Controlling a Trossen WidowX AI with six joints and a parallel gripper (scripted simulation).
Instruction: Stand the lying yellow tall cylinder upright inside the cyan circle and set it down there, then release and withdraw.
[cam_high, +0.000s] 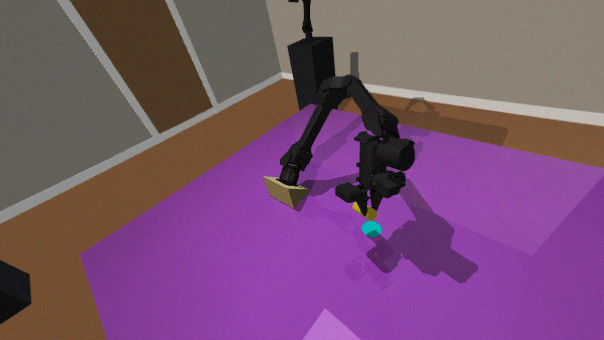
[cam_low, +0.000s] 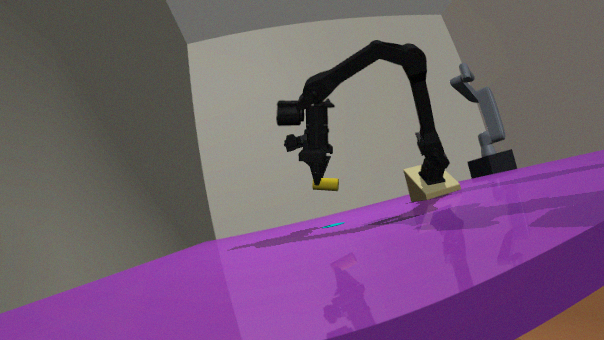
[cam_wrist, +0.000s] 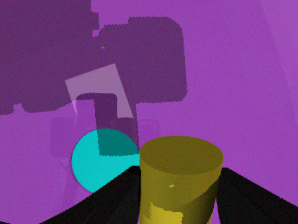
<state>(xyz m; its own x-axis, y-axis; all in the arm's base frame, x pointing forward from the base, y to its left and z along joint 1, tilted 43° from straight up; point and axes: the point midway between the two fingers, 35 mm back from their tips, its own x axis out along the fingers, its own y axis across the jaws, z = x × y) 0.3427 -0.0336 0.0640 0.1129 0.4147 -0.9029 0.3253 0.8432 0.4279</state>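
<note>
Now: gripper tip 11 cm above the cyan circle, 3 cm to the right of it and 1 cm past it. Also, from my gripper tip: yellow cylinder 2 cm behind, 1 cm to the left, 1 cm below.
</note>
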